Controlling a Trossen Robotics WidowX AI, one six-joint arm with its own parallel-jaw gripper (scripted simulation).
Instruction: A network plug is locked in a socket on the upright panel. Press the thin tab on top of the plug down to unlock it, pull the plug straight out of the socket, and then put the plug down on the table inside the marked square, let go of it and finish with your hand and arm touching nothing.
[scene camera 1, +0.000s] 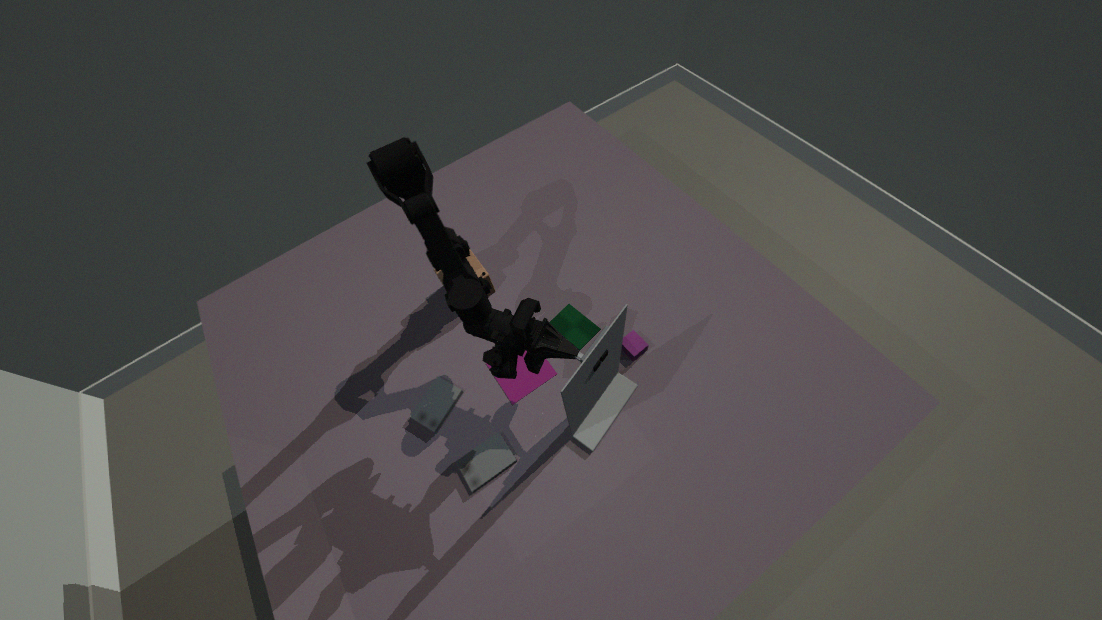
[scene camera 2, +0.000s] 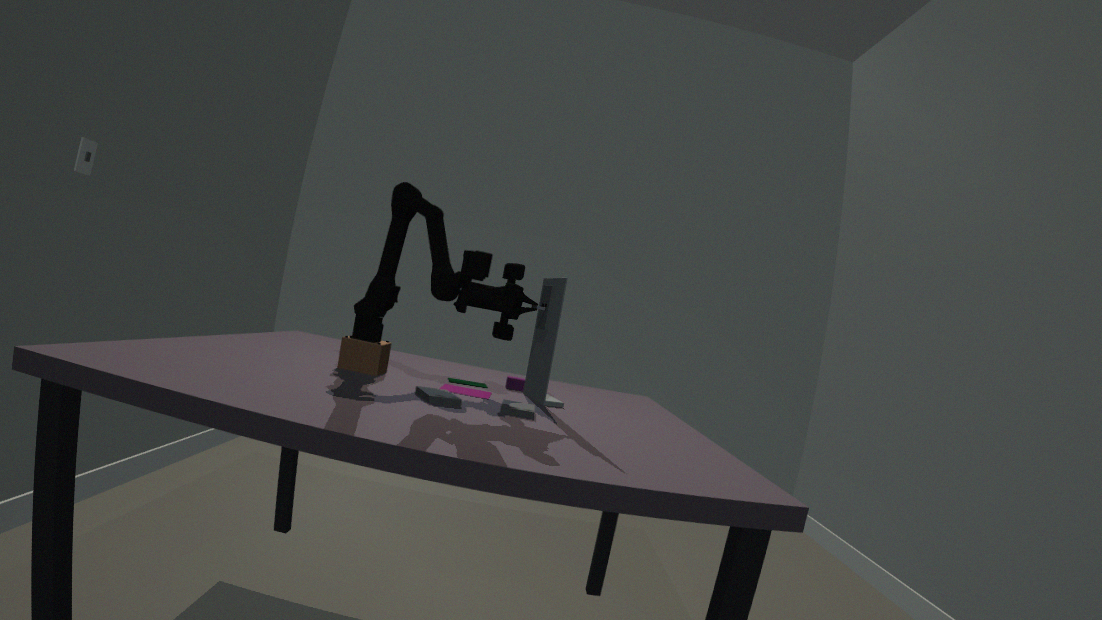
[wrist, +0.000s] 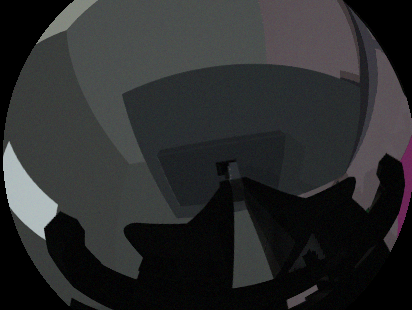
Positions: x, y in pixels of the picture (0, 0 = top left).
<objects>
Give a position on a magenta square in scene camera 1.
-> At 525, 382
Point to a grey upright panel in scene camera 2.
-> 553, 289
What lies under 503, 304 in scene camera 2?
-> My gripper.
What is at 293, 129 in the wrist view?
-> A grey upright panel.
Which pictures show my gripper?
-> Scene camera 1, scene camera 2 and the wrist view: all of them.
</objects>
